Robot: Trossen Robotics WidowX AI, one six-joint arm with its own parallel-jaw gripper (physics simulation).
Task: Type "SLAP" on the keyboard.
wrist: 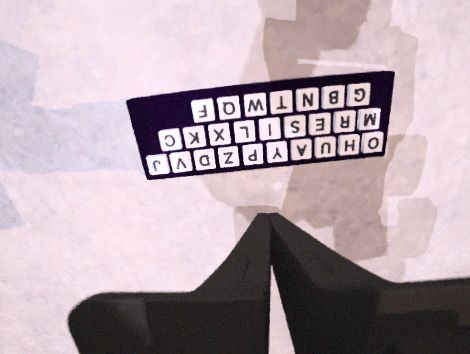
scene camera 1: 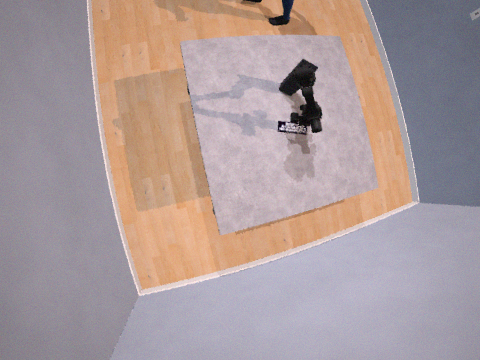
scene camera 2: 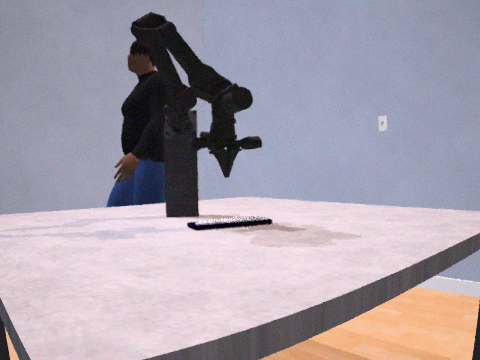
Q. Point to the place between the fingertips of my gripper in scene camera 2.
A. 226, 177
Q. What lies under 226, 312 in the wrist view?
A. My gripper.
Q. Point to a dark keyboard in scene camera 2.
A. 252, 220
